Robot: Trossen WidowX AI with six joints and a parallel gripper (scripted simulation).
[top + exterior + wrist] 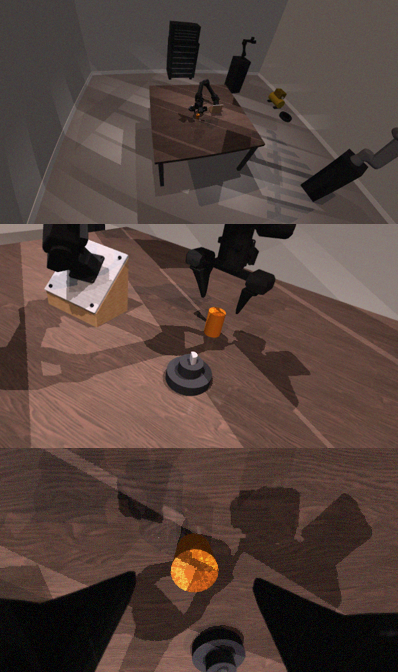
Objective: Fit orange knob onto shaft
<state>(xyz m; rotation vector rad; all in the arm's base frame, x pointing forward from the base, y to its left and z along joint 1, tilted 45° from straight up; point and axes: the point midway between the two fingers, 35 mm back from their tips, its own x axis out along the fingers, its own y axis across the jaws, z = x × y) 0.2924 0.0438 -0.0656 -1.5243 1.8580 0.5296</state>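
Right now my gripper tip is 3 cm above the orange knob. Round my gripper tip: round dark pedestal (1 cm ahead, 18 cm to the right, 5 cm below).
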